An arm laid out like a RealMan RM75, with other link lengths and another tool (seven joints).
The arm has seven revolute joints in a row. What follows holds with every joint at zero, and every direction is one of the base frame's. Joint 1 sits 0.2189 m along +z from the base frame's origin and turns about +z. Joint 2 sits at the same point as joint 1 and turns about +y. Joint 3 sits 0.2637 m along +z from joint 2 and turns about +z. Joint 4 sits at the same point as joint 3 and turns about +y. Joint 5 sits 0.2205 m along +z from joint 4 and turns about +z. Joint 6 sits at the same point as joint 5 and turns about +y. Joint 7 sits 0.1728 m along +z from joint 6 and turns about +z. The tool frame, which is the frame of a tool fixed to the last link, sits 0.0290 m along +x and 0.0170 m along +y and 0.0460 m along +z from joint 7; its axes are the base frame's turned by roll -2.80, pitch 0.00 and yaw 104.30 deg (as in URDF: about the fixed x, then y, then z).
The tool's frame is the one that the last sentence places.
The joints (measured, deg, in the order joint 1, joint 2, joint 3, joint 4, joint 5, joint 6, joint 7), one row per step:
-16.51, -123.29, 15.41, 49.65, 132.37, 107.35, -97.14
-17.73, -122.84, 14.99, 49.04, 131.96, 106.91, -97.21
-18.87, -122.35, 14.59, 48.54, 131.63, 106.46, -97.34
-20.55, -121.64, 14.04, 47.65, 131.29, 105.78, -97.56
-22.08, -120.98, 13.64, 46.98, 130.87, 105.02, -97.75
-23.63, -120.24, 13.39, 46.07, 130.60, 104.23, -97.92
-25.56, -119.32, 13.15, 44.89, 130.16, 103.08, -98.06
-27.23, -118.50, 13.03, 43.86, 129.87, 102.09, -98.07
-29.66, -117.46, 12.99, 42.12, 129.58, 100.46, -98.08
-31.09, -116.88, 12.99, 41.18, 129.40, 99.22, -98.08
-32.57, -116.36, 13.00, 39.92, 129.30, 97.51, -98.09
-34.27, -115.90, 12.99, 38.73, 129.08, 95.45, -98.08
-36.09, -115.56, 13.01, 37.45, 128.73, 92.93, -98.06
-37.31, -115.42, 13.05, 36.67, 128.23, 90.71, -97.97
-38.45, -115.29, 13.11, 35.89, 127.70, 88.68, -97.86
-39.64, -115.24, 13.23, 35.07, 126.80, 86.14, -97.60
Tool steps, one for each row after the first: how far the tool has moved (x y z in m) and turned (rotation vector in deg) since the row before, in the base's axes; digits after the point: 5 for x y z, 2 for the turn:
0.00331, 0.00847, 0.00313, 0.77, -0.15, -0.66
0.00272, 0.00809, 0.00352, 0.73, -0.01, -0.54
0.00429, 0.01145, 0.00429, 0.85, -0.11, -0.72
0.00411, 0.01106, 0.00450, 0.94, 0.07, -0.70
0.00432, 0.01065, 0.00361, 0.65, 0.06, -0.71
0.00583, 0.01367, 0.00452, 0.93, 0.11, -0.89
0.00543, 0.01148, 0.00364, 0.72, 0.21, -0.88
0.00872, 0.01613, 0.00286, 0.75, 0.18, -1.14
0.00491, 0.01019, 0.00179, 0.64, 0.28, -0.53
0.00454, 0.01098, 0.00020, 0.63, 0.26, -0.20
0.00587, 0.01294, 0.00052, 0.96, 0.35, -0.25
0.00670, 0.01432, -0.00020, 1.19, 0.32, -0.10
0.00425, 0.01117, 0.00041, 1.31, 0.30, 0.15
0.00444, 0.01014, 0.00035, 1.19, 0.19, 0.10
0.00481, 0.01172, 0.00077, 1.67, 0.16, 0.22

